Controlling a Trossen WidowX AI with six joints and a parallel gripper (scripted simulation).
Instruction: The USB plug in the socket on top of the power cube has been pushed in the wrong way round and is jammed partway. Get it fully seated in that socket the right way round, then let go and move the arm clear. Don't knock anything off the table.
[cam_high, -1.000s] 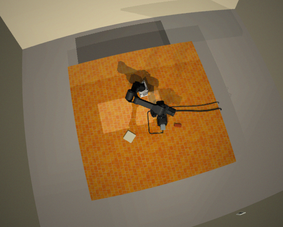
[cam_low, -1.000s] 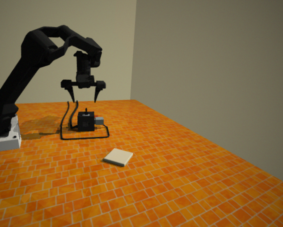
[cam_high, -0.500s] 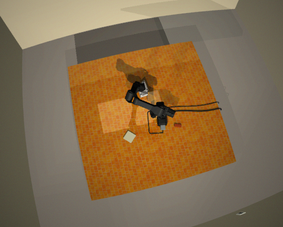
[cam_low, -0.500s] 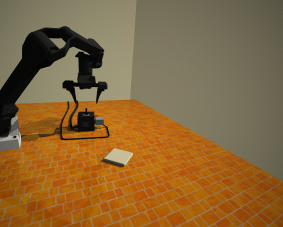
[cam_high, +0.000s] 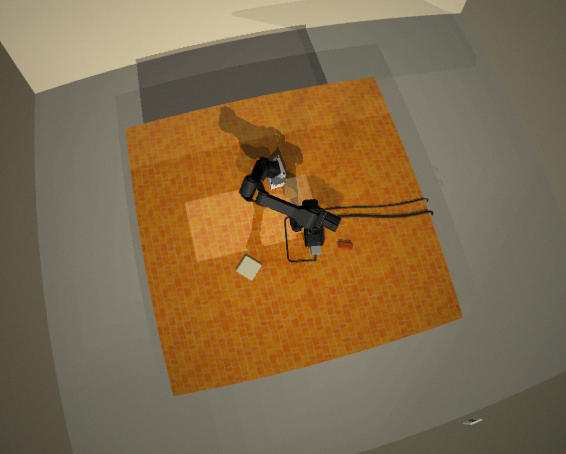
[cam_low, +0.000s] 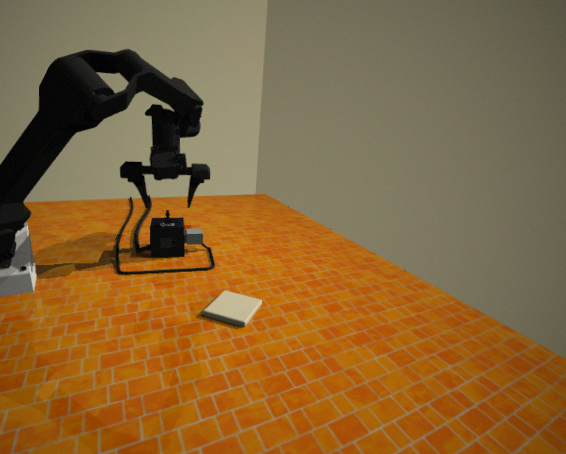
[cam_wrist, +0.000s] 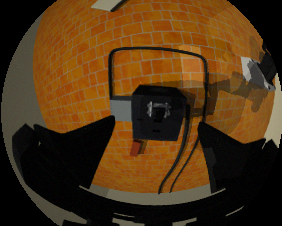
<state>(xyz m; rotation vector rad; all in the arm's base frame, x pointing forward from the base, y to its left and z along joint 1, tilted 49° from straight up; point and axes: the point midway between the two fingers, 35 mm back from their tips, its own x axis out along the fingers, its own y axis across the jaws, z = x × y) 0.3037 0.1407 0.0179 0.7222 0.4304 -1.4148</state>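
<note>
Right now the USB plug is 3 cm below my gripper tip. Round my gripper tip: flat white pad: 8 cm ahead, 27 cm to the right, 11 cm below.
</note>
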